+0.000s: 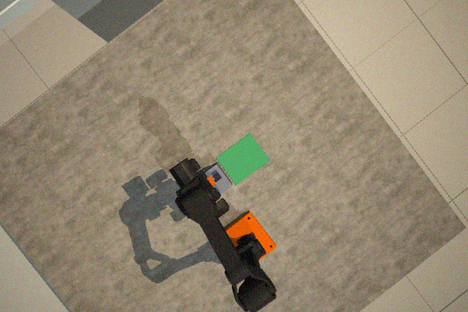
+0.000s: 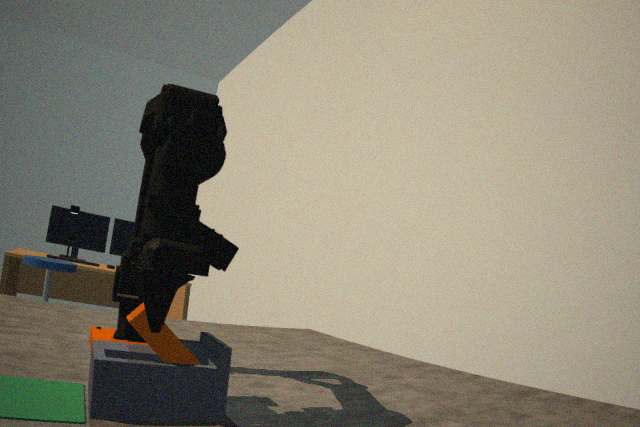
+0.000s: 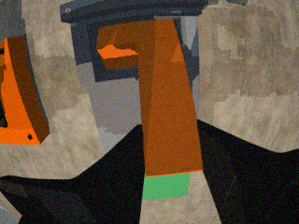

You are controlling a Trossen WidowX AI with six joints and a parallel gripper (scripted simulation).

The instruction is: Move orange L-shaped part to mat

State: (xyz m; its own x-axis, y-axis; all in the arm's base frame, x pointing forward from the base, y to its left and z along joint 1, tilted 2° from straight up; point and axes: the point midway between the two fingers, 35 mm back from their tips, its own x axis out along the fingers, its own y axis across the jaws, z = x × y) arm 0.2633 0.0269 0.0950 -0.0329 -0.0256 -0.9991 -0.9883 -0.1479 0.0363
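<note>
Now: the green mat 140 mm to the right of my gripper tip, 110 mm below it and 10 mm ahead of it. The rest, counted from my gripper tip: orange L-shaped part 30 mm to the left, 30 mm below, 20 mm behind.
</note>
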